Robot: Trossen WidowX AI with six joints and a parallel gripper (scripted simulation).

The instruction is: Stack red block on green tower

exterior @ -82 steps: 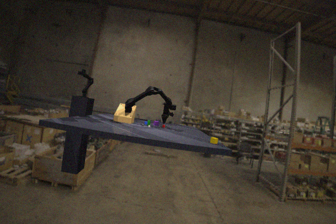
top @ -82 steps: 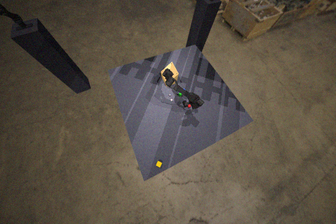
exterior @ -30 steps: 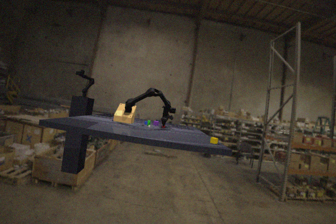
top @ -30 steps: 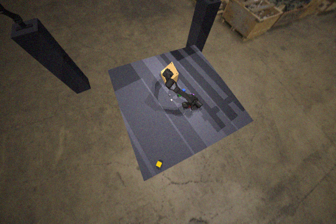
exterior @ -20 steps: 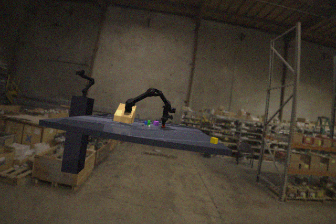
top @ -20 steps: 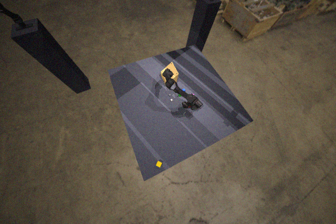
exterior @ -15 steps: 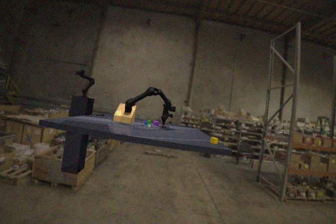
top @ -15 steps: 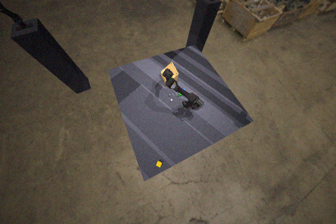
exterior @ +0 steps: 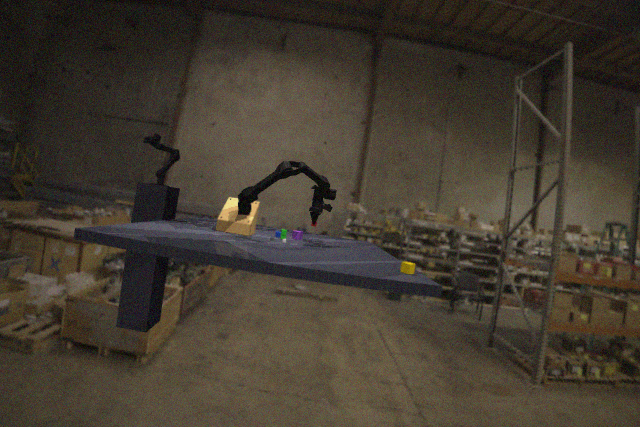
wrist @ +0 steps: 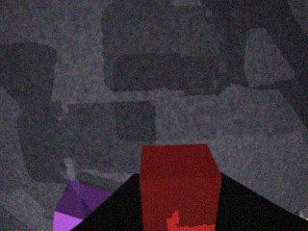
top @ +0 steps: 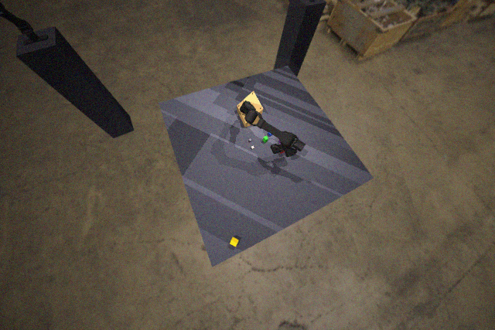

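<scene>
Now: gripper tip 20 cm past the blue block, 9 cm above it and 5 cm to the right of it. Round my gripper tip: red block (right at my gripper tip); then yellow block (55 cm to the right, 36 cm ahead, 8 cm below); then purple block (9 cm to the left, 8 cm below, 8 cm behind).
</scene>
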